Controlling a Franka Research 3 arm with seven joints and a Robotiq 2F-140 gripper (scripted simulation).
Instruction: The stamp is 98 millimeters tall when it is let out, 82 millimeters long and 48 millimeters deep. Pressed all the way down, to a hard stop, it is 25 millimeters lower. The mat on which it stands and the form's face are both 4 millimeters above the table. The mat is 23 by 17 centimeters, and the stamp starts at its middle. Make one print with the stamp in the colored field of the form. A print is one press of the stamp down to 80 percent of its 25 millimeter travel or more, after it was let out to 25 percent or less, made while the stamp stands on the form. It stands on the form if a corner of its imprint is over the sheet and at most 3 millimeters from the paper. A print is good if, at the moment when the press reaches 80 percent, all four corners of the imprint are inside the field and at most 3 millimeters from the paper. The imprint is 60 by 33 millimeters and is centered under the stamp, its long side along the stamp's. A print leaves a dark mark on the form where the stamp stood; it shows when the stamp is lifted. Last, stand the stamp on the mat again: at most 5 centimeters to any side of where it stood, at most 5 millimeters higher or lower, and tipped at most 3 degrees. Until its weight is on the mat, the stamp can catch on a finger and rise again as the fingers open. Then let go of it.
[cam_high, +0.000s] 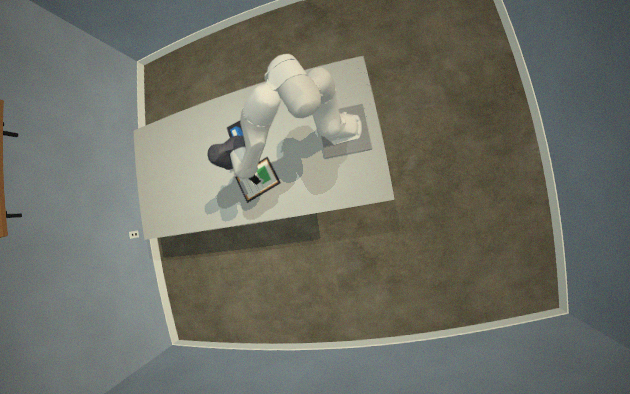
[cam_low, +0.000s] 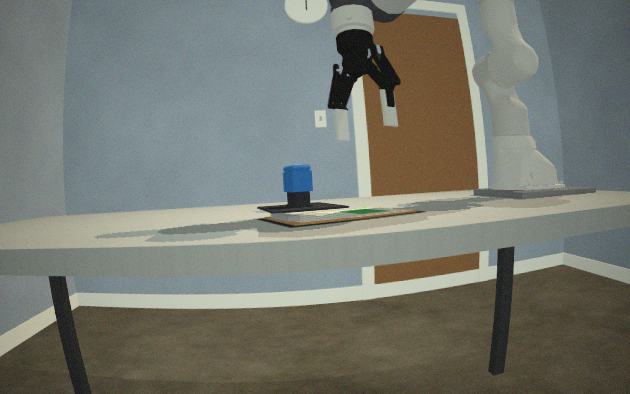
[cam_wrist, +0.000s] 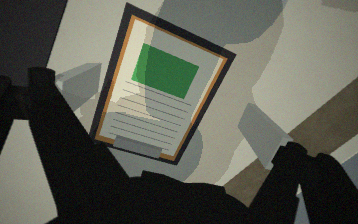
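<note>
The blue stamp is 16 cm ahead of my hand, 23 cm to the right of it and 10 cm below it. Also, from my hand: form: 8 cm ahead, 5 cm to the left, 15 cm below; dark mat: 16 cm ahead, 23 cm to the right, 15 cm below.
</note>
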